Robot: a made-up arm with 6 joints.
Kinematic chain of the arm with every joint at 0, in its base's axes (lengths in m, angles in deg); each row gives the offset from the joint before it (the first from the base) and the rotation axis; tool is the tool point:
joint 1: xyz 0 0 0.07 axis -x
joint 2: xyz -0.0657 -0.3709 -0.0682 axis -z
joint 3: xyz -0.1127 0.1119 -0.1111 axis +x
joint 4: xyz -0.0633 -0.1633 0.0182 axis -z
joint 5: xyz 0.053 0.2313 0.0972 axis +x
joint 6: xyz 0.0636 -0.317 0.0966 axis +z
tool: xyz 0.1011 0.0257 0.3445
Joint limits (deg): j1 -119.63..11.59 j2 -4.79..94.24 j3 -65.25..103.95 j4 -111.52..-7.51 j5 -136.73..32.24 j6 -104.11..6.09
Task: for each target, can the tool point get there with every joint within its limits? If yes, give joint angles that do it. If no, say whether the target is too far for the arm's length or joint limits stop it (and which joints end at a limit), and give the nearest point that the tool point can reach.
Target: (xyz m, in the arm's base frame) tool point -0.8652 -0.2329 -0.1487
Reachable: yes | joints -72.79 33.25 70.65 -78.28 -79.54 -43.54
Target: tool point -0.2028 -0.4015 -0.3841
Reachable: yes | joints -69.22 61.84 14.29 -29.31 14.70 -14.06
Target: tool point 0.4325 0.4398 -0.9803
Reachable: no: joint limits stop it (at a limit: joint 2, joint 3, joint 4, joint 5) | nearest point 0.3884 0.3187 -0.6910 | short by 0.317 m
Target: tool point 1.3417 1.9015 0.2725
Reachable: no: too far | nearest point 0.5592 0.7426 0.1396 | short by 1.405 m
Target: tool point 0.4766 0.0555 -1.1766
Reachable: no: joint limits stop it (at a limit: joint 2, joint 3, joint 4, joint 5) | nearest point 0.3927 0.0367 -0.7535 | short by 0.432 m
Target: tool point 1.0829 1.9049 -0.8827
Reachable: no: too far | nearest point 0.4713 0.7108 -0.2855 | short by 1.469 m
